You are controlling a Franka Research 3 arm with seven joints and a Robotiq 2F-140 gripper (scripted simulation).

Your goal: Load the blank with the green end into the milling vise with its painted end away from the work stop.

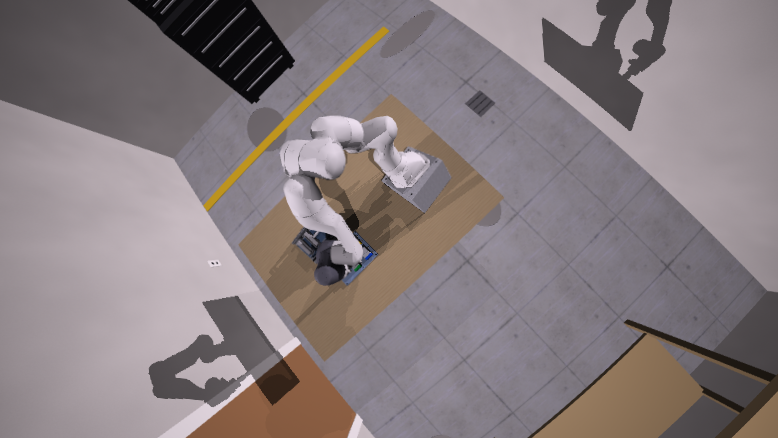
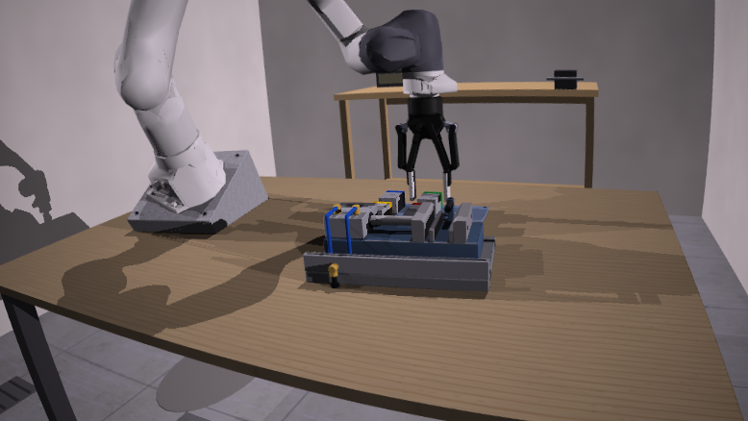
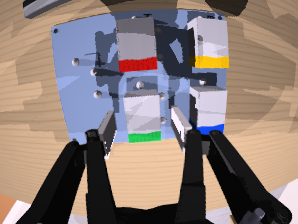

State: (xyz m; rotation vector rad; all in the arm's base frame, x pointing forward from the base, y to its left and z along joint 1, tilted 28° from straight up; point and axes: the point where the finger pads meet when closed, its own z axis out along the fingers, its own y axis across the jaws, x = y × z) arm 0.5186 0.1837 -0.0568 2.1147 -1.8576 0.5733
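Right now my hand is 40 mm above the green-ended blank. The rest, counted from my hand: blue-ended blank (90 mm behind, 40 mm below, 10 mm to the right); then red-ended blank (90 mm to the right, 40 mm below, 10 mm ahead); then blue infeed plate (60 mm below, 50 mm to the right).
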